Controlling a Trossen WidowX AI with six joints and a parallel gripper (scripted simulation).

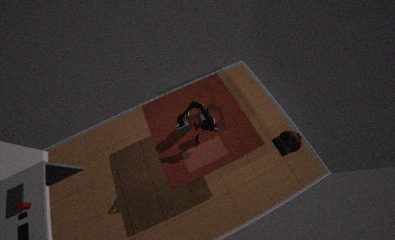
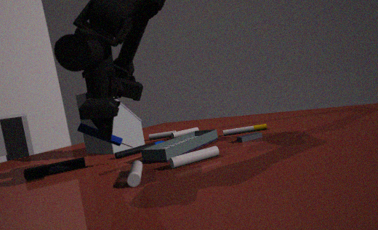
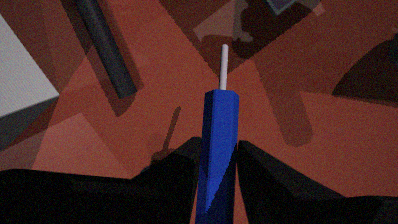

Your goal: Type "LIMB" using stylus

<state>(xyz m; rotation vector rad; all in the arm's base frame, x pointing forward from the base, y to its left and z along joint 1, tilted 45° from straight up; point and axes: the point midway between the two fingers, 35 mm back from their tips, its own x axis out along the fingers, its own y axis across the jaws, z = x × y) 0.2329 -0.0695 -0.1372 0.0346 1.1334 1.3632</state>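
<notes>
Now: the blue stylus 10 mm ahead of my gripper tip, 10 mm to the left of it and 10 mm below it. Round my gripper tip: L key: 80 mm ahead, 110 mm to the left, 50 mm below; then M key: 90 mm ahead, 90 mm to the left, 50 mm below; then black cylinder: 130 mm behind, 60 mm to the right, 50 mm below.
</notes>
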